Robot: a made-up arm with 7 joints. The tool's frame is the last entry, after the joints. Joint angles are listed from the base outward. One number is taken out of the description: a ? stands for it. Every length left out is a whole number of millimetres.
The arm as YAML. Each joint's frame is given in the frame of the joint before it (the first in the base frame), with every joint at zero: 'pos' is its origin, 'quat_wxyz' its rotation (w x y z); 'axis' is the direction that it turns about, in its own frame. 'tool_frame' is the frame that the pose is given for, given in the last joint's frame.
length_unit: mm
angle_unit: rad
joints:
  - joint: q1
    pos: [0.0, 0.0, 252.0]
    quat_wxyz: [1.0, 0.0, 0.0, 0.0]
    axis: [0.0, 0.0, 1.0]
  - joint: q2
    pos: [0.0, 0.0, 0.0]
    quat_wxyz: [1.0, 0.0, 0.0, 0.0]
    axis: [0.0, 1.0, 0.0]
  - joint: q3
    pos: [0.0, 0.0, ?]
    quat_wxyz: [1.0, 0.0, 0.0, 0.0]
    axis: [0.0, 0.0, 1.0]
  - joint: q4
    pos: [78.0, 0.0, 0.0]
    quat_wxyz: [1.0, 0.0, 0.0, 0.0]
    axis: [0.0, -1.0, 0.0]
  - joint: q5
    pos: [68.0, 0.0, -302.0]
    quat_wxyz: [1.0, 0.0, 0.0, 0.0]
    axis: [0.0, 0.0, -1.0]
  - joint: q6
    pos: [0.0, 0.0, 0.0]
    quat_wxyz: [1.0, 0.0, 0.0, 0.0]
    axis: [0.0, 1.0, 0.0]
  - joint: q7
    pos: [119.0, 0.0, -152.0]
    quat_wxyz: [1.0, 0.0, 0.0, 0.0]
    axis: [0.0, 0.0, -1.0]
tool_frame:
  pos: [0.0, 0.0, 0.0]
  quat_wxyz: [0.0, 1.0, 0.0, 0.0]
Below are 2 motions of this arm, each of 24 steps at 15 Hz.
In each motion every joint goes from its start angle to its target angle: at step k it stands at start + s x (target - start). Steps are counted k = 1, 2, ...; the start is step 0. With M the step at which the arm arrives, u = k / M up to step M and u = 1 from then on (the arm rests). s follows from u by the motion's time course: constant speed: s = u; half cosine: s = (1 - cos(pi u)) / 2; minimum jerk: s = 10 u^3 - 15 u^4 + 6 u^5.
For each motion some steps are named. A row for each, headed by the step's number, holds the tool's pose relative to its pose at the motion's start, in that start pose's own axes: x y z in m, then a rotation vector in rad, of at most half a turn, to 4 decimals.
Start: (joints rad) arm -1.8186 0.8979 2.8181 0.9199 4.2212 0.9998 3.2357
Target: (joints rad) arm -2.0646 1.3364 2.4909 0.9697 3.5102 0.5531 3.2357
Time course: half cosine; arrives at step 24
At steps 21, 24:
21: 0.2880 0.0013 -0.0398 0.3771 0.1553 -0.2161
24: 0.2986 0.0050 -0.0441 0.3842 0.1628 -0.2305

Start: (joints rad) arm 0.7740 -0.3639 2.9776 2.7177 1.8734 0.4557 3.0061
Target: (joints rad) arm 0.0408 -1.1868 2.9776 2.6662 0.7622 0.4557 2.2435
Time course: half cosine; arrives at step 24
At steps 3, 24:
3: -0.0158 -0.0260 -0.0046 0.0571 -0.0160 -0.0736
24: -0.4143 -0.4789 -0.5814 1.6575 0.4864 -1.2578

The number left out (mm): 429.0
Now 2 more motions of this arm.
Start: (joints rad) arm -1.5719 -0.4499 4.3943 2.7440 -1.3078 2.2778 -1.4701
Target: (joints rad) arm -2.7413 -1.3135 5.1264 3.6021 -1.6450 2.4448 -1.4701
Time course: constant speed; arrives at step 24
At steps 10, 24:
10: -0.2968 -0.0326 0.2996 0.3898 0.2937 0.5740
24: -0.4876 -0.5348 0.6551 0.8161 0.9668 1.5778

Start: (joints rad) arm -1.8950 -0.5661 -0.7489 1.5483 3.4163 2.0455 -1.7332
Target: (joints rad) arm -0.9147 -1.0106 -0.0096 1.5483 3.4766 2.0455 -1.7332
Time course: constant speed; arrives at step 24
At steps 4, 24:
4: -0.0267 -0.0005 -0.0168 -0.1086 0.2087 0.1659
24: 0.0022 -0.0052 0.0051 -0.5272 1.3462 0.8362

